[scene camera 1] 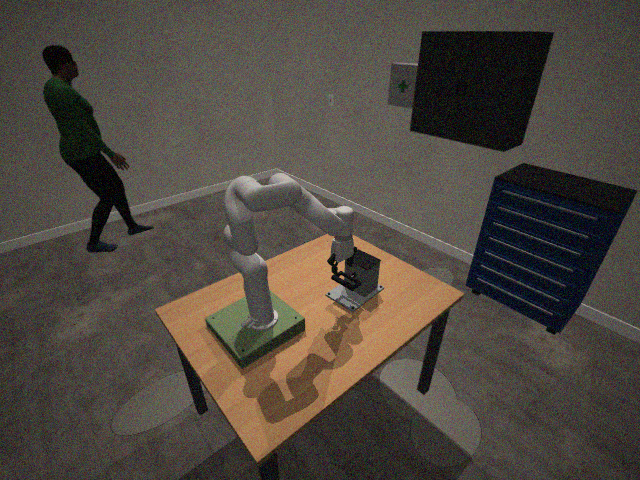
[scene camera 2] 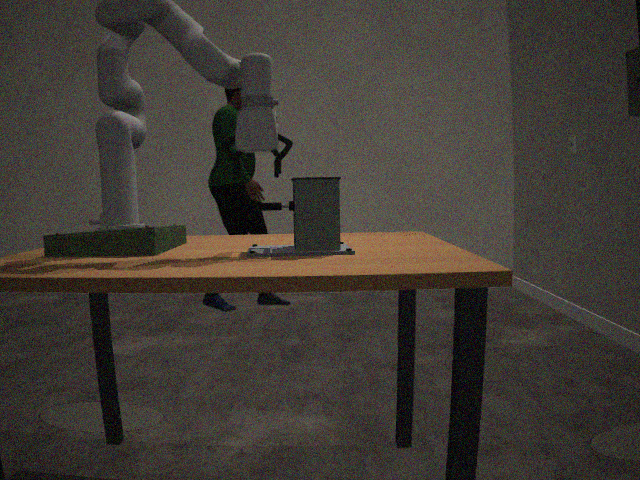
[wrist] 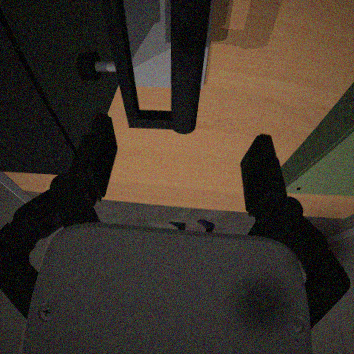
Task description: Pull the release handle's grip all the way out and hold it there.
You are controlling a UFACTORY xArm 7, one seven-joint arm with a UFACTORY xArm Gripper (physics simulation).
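Observation:
The release handle's black loop-shaped grip (scene camera 1: pixel 345 280) (scene camera 2: pixel 271 206) (wrist: pixel 187 65) stands out from the side of a dark box (scene camera 1: pixel 369 271) (scene camera 2: pixel 316 214) (wrist: pixel 45 100). A short silver rod (scene camera 2: pixel 285 206) (wrist: pixel 105 66) shows between grip and box. The box is upright on a metal base plate (scene camera 1: pixel 336 296) (scene camera 2: pixel 268 251). My gripper (scene camera 1: pixel 345 267) (scene camera 2: pixel 260 173) (wrist: pixel 182 138) is open and empty, pointing down above the level of the grip. In the wrist view its fingertips lie either side of the grip's near end, apart from it. One finger is hard to make out in scene camera 2.
The wooden table (scene camera 1: pixel 413 304) (scene camera 2: pixel 413 258) (wrist: pixel 150 175) bears the box and the green block (scene camera 1: pixel 222 330) (scene camera 2: pixel 98 245) (wrist: pixel 325 170) under the arm's base. A person in green (scene camera 1: pixel 72 124) (scene camera 2: pixel 224 155) stands beyond the table. A blue drawer cabinet (scene camera 1: pixel 537 253) stands near the wall.

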